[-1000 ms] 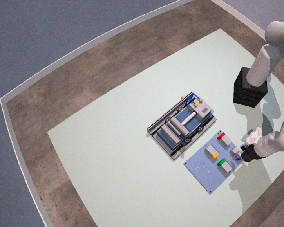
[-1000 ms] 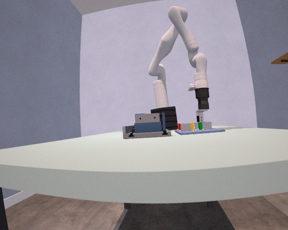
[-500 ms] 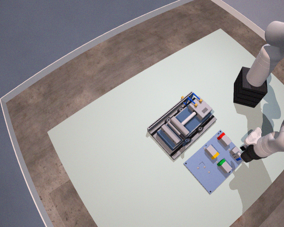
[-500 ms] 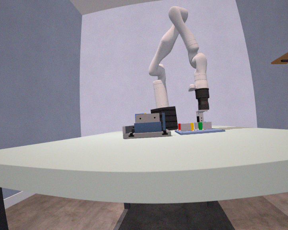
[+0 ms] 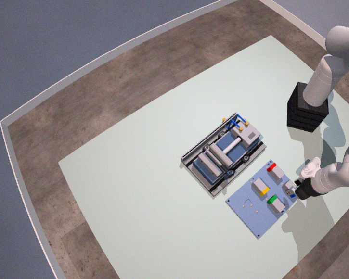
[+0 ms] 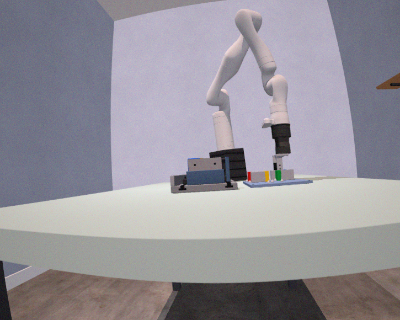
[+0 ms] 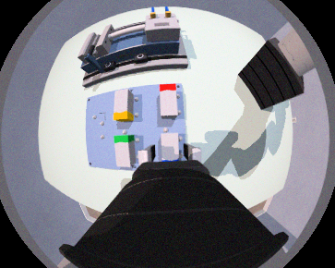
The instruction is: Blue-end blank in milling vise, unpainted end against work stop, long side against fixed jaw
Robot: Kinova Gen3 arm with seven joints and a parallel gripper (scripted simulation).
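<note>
Now: the blank with blue end 3 cm below my hand. Also, from my hand: blue plate: 9 cm ahead, 6 cm to the right, 5 cm below; green-ended blank: 9 cm ahead, 1 cm to the right, 3 cm below; red-ended blank: 2 cm behind, 9 cm to the right, 3 cm below.
</note>
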